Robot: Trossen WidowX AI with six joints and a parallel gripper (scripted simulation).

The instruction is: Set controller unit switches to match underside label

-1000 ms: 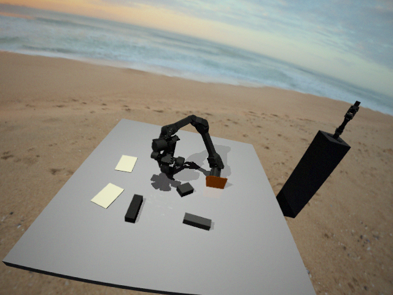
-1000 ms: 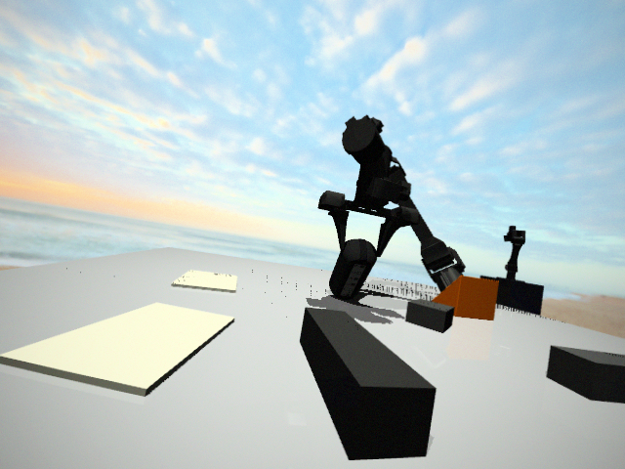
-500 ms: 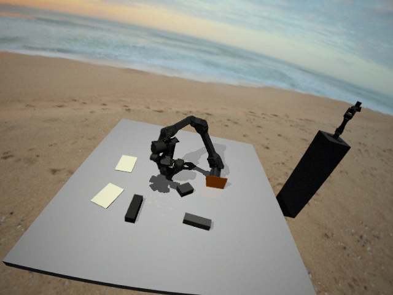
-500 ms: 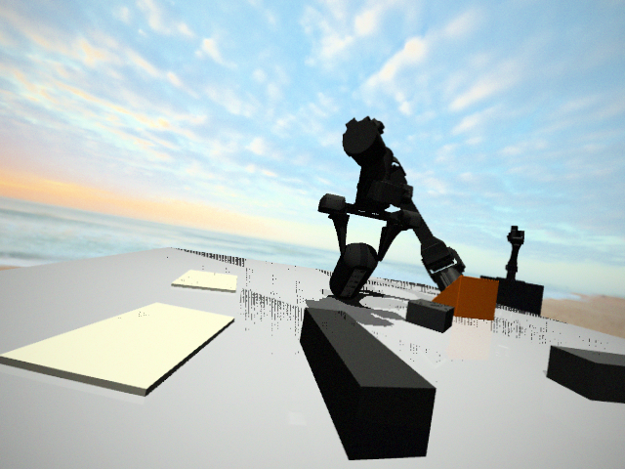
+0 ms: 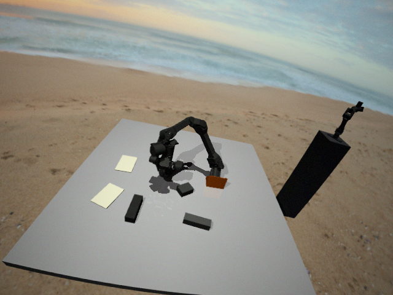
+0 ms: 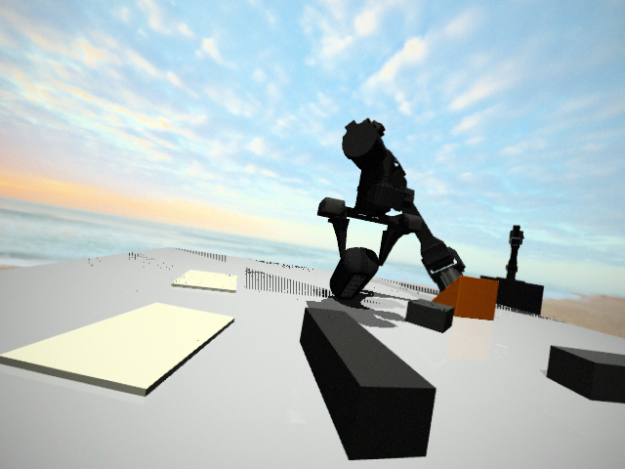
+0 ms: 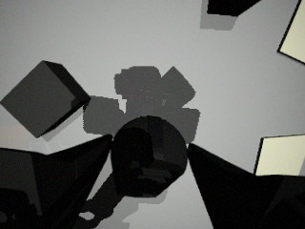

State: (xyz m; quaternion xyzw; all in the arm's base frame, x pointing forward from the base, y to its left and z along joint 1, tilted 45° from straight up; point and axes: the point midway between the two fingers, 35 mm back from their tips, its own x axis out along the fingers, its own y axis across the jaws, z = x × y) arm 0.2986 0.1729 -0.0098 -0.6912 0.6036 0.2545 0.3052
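My gripper tip is now 140 mm past the small dark block, 70 mm above it and 10 mm to the right of it. The rest, counted from my gripper tip: long black block (230 mm to the left, 80 mm ahead, 70 mm below); grey block (240 mm behind, 210 mm to the left, 70 mm below).
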